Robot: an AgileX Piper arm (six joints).
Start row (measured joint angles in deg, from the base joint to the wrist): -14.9, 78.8, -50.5, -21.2, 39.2, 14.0
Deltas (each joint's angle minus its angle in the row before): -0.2, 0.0, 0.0, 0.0, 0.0, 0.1; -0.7, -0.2, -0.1, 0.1, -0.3, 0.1; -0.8, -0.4, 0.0, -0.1, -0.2, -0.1; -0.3, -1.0, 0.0, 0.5, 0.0, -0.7; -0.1, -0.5, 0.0, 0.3, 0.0, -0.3; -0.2, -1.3, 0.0, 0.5, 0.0, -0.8; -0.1, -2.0, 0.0, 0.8, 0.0, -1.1; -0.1, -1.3, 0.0, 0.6, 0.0, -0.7; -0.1, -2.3, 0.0, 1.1, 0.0, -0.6; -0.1, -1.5, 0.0, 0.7, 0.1, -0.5; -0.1, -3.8, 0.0, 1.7, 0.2, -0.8; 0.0, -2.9, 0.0, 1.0, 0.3, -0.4; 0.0, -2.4, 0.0, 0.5, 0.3, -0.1
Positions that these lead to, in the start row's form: -15.1, 78.8, -50.5, -21.2, 39.2, 14.1; -15.8, 78.6, -50.6, -21.1, 38.9, 14.2; -16.6, 78.2, -50.6, -21.2, 38.7, 14.1; -16.9, 77.2, -50.6, -20.7, 38.7, 13.4; -17.0, 76.7, -50.6, -20.4, 38.7, 13.1; -17.2, 75.4, -50.6, -19.9, 38.7, 12.3; -17.3, 73.4, -50.6, -19.1, 38.7, 11.2; -17.4, 72.1, -50.6, -18.5, 38.7, 10.5; -17.5, 69.8, -50.6, -17.4, 38.7, 9.9; -17.6, 68.3, -50.6, -16.7, 38.8, 9.4; -17.7, 64.5, -50.6, -15.0, 39.0, 8.6; -17.7, 61.6, -50.6, -14.0, 39.3, 8.2; -17.7, 59.2, -50.6, -13.5, 39.6, 8.1
